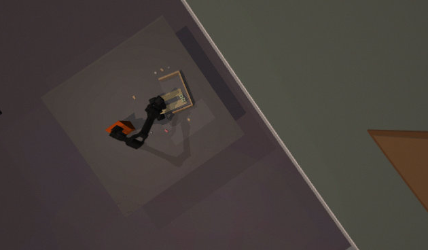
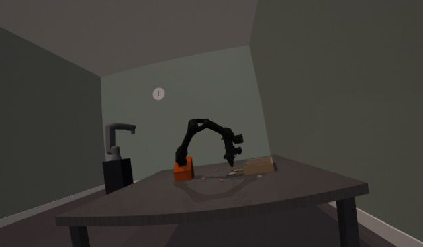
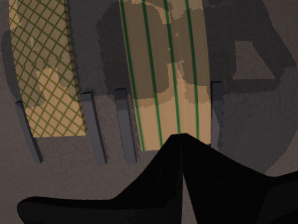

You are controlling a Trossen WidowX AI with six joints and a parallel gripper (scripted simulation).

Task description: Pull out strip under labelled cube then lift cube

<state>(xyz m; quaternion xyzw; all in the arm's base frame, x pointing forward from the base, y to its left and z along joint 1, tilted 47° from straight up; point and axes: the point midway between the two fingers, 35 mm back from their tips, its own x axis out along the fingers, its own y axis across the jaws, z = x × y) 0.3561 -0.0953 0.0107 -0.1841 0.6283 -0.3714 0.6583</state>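
Right now my gripper tip is 100 mm short of the striped strip, 30 mm to the left of it and 50 mm above it.
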